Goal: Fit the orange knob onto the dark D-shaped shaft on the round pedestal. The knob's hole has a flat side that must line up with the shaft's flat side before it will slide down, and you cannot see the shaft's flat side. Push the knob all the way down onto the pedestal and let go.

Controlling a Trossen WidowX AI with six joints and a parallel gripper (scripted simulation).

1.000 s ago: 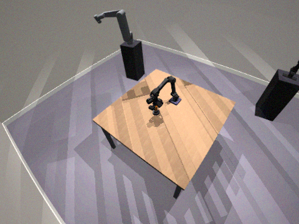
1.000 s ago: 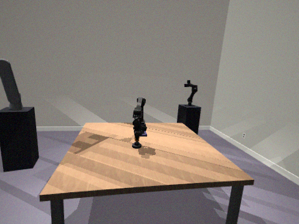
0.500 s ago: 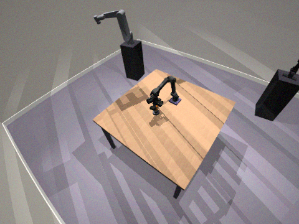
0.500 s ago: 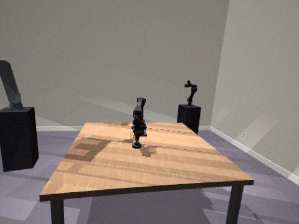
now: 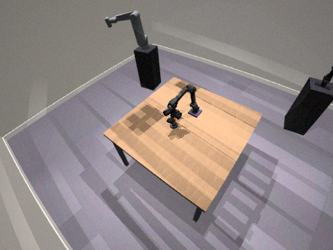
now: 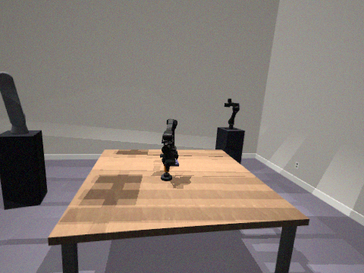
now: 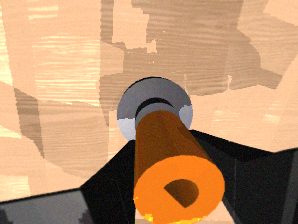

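The orange knob lies 20 mm above my gripper tip. The rest, counted from my gripper tip: dark D-shaped shaft 40 mm below.
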